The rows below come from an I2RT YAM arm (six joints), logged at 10 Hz.
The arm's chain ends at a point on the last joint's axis. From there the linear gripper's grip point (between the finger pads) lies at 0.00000 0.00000 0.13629 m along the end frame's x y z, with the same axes.
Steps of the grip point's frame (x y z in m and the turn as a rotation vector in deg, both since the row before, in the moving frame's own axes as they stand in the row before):
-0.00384 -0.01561 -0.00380 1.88 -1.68 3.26
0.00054 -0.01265 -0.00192 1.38 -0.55 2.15
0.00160 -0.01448 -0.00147 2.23 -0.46 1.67
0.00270 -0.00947 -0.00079 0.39 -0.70 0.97
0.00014 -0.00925 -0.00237 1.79 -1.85 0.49
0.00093 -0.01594 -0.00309 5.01 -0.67 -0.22
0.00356 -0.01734 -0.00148 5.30 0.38 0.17
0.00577 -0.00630 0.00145 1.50 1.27 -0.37
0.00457 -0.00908 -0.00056 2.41 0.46 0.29
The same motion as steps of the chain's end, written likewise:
0.00003 -0.01103 -0.00367 1.88 -1.68 3.26
0.00179 -0.00934 -0.00187 1.38 -0.55 2.15
0.00262 -0.00916 -0.00136 2.23 -0.46 1.67
0.00436 -0.00853 -0.00078 0.39 -0.70 0.97
0.00452 -0.00497 -0.00223 1.79 -1.85 0.49
0.00254 -0.00404 -0.00256 5.01 -0.67 -0.22
0.00264 -0.00475 -0.00089 5.30 0.38 0.17
0.00276 -0.00272 0.00153 1.50 1.27 -0.37
0.00346 -0.00335 -0.00044 2.41 0.46 0.29

